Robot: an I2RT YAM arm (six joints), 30 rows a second.
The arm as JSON. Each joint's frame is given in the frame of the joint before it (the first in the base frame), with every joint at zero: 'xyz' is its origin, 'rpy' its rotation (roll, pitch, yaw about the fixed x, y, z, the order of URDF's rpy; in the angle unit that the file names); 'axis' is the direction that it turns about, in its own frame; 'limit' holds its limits. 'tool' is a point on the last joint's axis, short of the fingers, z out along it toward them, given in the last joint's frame.
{
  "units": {
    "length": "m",
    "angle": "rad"
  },
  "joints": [
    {
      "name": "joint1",
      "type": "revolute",
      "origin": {
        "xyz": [
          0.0,
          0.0,
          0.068
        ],
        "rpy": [
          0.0,
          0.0,
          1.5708
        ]
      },
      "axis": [
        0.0,
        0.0,
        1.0
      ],
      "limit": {
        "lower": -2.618,
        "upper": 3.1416
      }
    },
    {
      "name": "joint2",
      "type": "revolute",
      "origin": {
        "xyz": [
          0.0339,
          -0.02,
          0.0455
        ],
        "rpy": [
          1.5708,
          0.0,
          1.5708
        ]
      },
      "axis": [
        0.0,
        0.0,
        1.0
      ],
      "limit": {
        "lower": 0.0,
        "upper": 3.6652
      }
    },
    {
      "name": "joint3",
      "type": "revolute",
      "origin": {
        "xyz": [
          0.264,
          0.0,
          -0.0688
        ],
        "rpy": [
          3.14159,
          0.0,
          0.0
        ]
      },
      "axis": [
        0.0,
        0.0,
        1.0
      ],
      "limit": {
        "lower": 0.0,
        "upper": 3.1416
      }
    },
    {
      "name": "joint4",
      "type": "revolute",
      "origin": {
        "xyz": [
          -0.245,
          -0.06,
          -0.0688
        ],
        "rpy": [
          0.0,
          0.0,
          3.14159
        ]
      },
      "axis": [
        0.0,
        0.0,
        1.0
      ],
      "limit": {
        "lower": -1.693,
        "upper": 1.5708
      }
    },
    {
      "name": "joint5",
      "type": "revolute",
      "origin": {
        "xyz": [
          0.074,
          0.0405,
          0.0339
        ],
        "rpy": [
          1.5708,
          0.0,
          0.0
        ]
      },
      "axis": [
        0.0,
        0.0,
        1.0
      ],
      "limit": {
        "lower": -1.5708,
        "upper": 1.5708
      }
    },
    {
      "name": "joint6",
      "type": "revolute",
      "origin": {
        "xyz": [
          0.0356,
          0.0,
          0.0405
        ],
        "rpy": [
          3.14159,
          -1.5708,
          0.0
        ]
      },
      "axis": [
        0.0,
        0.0,
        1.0
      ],
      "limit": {
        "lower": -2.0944,
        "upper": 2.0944
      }
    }
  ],
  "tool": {
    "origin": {
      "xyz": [
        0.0,
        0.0,
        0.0
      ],
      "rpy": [
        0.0,
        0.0,
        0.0
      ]
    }
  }
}
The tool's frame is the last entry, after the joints.
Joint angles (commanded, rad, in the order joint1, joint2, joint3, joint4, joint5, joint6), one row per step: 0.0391, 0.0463, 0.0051, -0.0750, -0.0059, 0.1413; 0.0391, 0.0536, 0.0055, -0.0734, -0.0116, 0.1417; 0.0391, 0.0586, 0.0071, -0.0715, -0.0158, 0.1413; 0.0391, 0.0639, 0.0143, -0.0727, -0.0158, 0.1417; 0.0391, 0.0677, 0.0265, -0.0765, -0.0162, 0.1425; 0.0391, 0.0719, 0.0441, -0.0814, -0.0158, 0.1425; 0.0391, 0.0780, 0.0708, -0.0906, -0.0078, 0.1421; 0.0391, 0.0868, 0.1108, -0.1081, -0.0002, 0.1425; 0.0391, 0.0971, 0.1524, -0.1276, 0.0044, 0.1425; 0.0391, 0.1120, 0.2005, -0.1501, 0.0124, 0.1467; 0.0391, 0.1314, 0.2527, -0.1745, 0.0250, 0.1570; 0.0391, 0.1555, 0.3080, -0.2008, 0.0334, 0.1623; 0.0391, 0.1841, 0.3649, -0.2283, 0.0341, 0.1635; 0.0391, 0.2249, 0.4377, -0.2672, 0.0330, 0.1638; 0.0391, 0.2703, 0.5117, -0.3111, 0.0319, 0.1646; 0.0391, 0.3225, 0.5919, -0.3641, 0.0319, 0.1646; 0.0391, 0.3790, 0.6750, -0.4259, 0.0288, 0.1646
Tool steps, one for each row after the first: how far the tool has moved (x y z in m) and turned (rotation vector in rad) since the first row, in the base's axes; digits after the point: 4 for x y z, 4 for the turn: 0.0004, 0.0002, -0.0004, 0.0009, 0.0053, 0.0056; 0.0006, 0.0004, 0.0000, 0.0009, 0.0068, 0.0098; 0.0006, 0.0004, 0.0019, 0.0013, 0.0062, 0.0098; 0.0003, 0.0004, 0.0055, 0.0023, 0.0016, 0.0101; -0.0002, 0.0003, 0.0108, 0.0026, -0.0069, 0.0097; -0.0011, 0.0000, 0.0187, 0.0017, -0.0183, 0.0018; -0.0027, -0.0003, 0.0302, 0.0019, -0.0320, -0.0058; -0.0045, -0.0005, 0.0418, 0.0019, -0.0439, -0.0104; -0.0066, -0.0009, 0.0548, 0.0059, -0.0544, -0.0187; -0.0087, -0.0014, 0.0686, 0.0155, -0.0626, -0.0321; -0.0107, -0.0018, 0.0827, 0.0204, -0.0674, -0.0409; -0.0122, -0.0019, 0.0968, 0.0215, -0.0682, -0.0417; -0.0135, -0.0019, 0.1139, 0.0215, -0.0613, -0.0407; -0.0139, -0.0019, 0.1303, 0.0215, -0.0460, -0.0398; -0.0134, -0.0019, 0.1470, 0.0200, -0.0210, -0.0400; -0.0121, -0.0017, 0.1630, 0.0183, 0.0142, -0.0373
